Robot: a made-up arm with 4 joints.
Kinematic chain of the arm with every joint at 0, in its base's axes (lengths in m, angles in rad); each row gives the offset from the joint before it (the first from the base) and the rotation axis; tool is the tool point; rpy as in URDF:
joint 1: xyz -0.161 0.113 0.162 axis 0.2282 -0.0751 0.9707
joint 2: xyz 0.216 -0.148 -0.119 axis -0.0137 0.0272 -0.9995
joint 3: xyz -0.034 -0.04 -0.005 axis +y
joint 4: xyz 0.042 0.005 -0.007 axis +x
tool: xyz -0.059 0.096 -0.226 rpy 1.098 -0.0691 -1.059
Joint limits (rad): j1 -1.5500..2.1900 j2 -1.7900..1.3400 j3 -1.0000..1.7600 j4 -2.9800..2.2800
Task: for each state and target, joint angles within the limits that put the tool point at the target. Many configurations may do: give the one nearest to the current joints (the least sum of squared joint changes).
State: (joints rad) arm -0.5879 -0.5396 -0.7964 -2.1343
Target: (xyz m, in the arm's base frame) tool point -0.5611 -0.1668 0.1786
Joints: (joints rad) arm -1.3979 -0.0735 -0.8202 -2.0226
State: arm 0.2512 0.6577 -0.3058 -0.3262
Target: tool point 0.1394 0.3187 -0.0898
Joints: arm 0.6899 0.5662 -0.6263 0.3957
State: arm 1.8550 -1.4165 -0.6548 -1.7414
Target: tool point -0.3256 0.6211 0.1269
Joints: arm 2.1142 -1.5501 -0.6375 -1.4589
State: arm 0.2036 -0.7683 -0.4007 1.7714
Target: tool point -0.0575 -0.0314 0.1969
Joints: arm 0.3308 -0.8952 -0.3346 2.0848
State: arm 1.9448 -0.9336 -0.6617 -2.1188
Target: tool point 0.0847 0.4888 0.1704
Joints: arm 2.1900 -0.2982 -0.6431 -2.5485
